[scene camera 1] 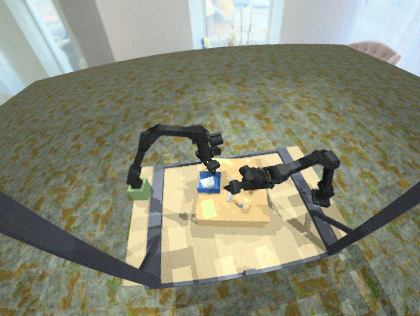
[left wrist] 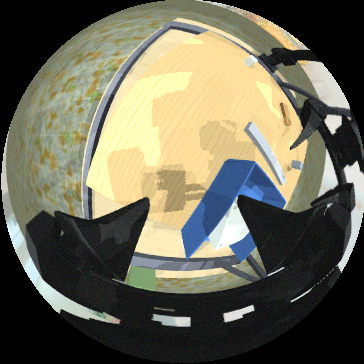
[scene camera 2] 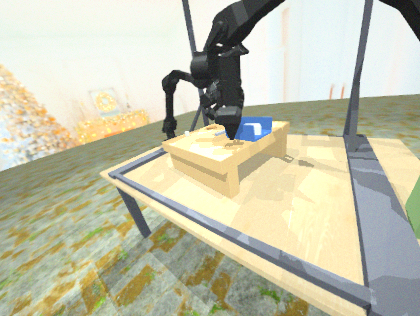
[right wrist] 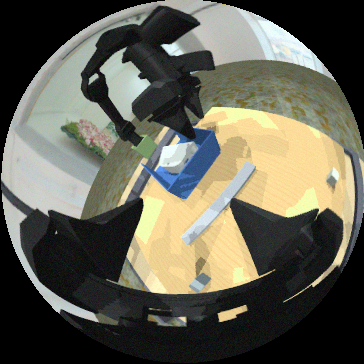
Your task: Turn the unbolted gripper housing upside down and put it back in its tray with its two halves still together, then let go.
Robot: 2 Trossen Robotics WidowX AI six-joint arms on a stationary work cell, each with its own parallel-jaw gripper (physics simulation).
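Seen in the pictures: left gripper, fingertip midpoint: (left wrist: 193, 200) (scene camera 2: 233, 132) (right wrist: 198, 126); right gripper, fingertip midpoint: (scene camera 1: 229, 186) (left wrist: 302, 176) (right wrist: 187, 202); left arm's base at its link origin: (scene camera 1: 137, 184) (right wrist: 137, 141); right arm's base at its link origin: (scene camera 1: 321, 196) (left wrist: 269, 61).
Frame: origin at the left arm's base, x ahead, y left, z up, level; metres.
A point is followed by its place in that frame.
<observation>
The white gripper housing (scene camera 1: 207, 182) {x 0.435, y -0.043, z 0.065 m} (scene camera 2: 257, 128) {x 0.402, y -0.023, z 0.060 m} (left wrist: 231, 229) {x 0.431, y -0.028, z 0.065 m} (right wrist: 178, 156) {x 0.459, y -0.038, z 0.065 m} lies inside the blue tray (scene camera 1: 209, 191) {x 0.444, y -0.090, z 0.049 m} (scene camera 2: 247, 133) {x 0.413, y 0.019, z 0.056 m} (left wrist: 214, 205) {x 0.453, y 0.017, z 0.064 m} (right wrist: 202, 162) {x 0.504, y -0.031, z 0.056 m}. Whether its two halves are flush is too small to tell. My left gripper (left wrist: 193, 200) {x 0.450, y 0.040, z 0.063 m} is open and empty above the tray's edge; in the left wrist view one finger covers part of the housing. My right gripper (right wrist: 187, 202) {x 0.545, y -0.090, z 0.094 m} is open and empty, over the raised board to the right of the tray in scene camera 1.
The tray stands on a raised wooden board (scene camera 1: 232, 218) {x 0.553, y -0.234, z 0.030 m} (scene camera 2: 200, 147) {x 0.530, y 0.119, z 0.030 m}. A pale grey bar (left wrist: 265, 152) {x 0.552, y -0.046, z 0.040 m} (right wrist: 220, 202) {x 0.555, y -0.069, z 0.040 m} lies beside the tray. A small grey block (left wrist: 296, 164) {x 0.597, y -0.164, z 0.046 m} (right wrist: 200, 282) {x 0.601, y -0.164, z 0.055 m} and a small white block (left wrist: 251, 61) {x 0.696, y 0.039, z 0.045 m} (right wrist: 332, 177) {x 0.699, y 0.034, z 0.047 m} lie farther off. A green block (scene camera 1: 139, 190) {x 0.028, y -0.043, z 0.000 m} (right wrist: 144, 146) {x 0.050, y -0.007, z -0.032 m} is near the left arm's base.
</observation>
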